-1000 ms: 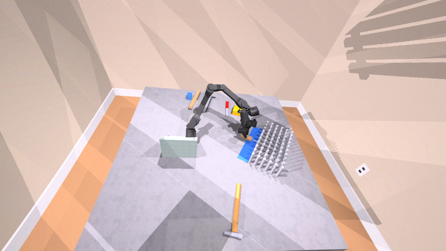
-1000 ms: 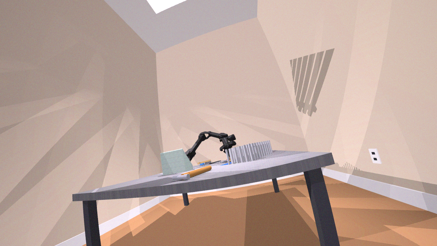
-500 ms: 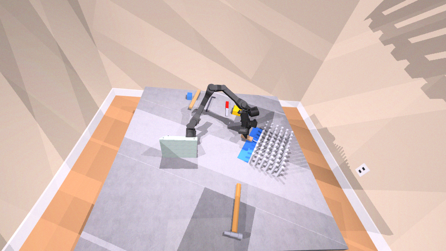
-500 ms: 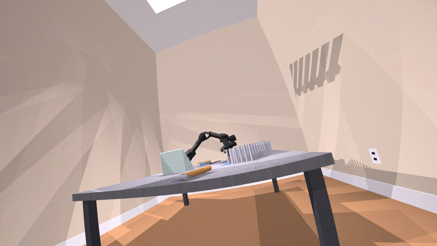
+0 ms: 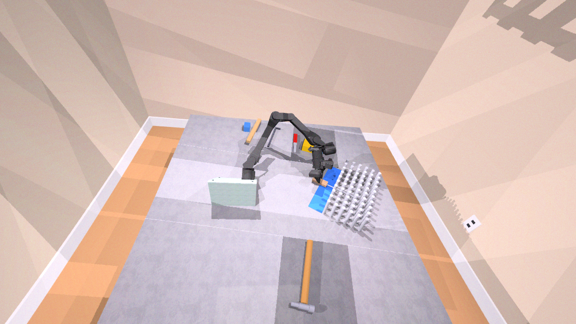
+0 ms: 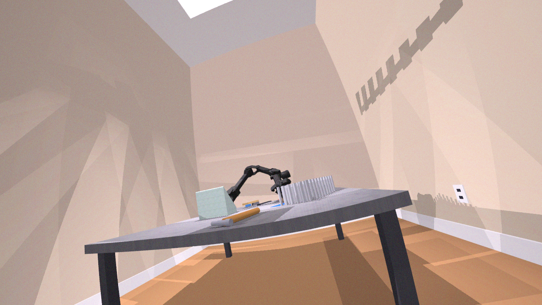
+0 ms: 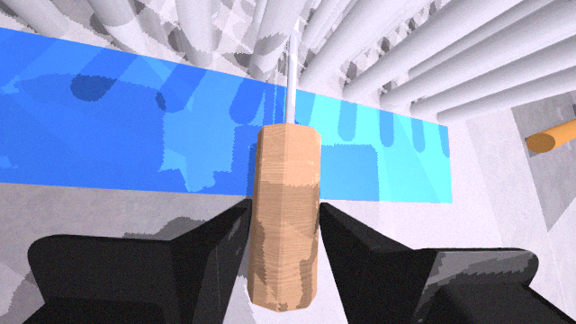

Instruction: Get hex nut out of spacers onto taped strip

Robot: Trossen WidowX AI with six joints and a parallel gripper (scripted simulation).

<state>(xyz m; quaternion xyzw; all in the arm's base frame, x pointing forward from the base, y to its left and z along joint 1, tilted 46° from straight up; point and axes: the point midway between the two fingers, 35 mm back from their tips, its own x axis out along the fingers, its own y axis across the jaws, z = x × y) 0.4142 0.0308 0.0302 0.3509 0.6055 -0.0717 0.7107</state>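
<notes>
My gripper tip is 4 cm short of the blue taped strip, 3 cm to the left of it and 2 cm above it. The rest, counted from my gripper tip: yellow block 2 cm behind, 32 cm to the left; then red-handled tool 10 cm behind, 35 cm to the left, 2 cm below; then hook tool 9 cm ahead, 6 cm to the right, 1 cm below.
</notes>
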